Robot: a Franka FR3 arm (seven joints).
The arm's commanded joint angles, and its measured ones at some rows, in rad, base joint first. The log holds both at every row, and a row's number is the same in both.
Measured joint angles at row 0:
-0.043, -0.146, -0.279, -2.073, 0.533, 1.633, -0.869
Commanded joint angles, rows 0 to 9:
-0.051, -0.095, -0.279, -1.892, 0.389, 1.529, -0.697
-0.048, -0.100, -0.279, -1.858, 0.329, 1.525, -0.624
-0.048, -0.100, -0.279, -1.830, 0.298, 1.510, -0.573
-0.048, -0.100, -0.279, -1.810, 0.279, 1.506, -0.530
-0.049, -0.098, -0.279, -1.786, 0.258, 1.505, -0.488
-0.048, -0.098, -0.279, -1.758, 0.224, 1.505, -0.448
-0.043, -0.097, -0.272, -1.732, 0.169, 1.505, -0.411
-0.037, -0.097, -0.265, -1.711, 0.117, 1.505, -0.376
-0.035, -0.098, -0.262, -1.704, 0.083, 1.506, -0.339
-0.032, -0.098, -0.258, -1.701, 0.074, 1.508, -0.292
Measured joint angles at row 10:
-0.043, -0.121, -0.272, -1.760, 0.147, 1.534, -0.410
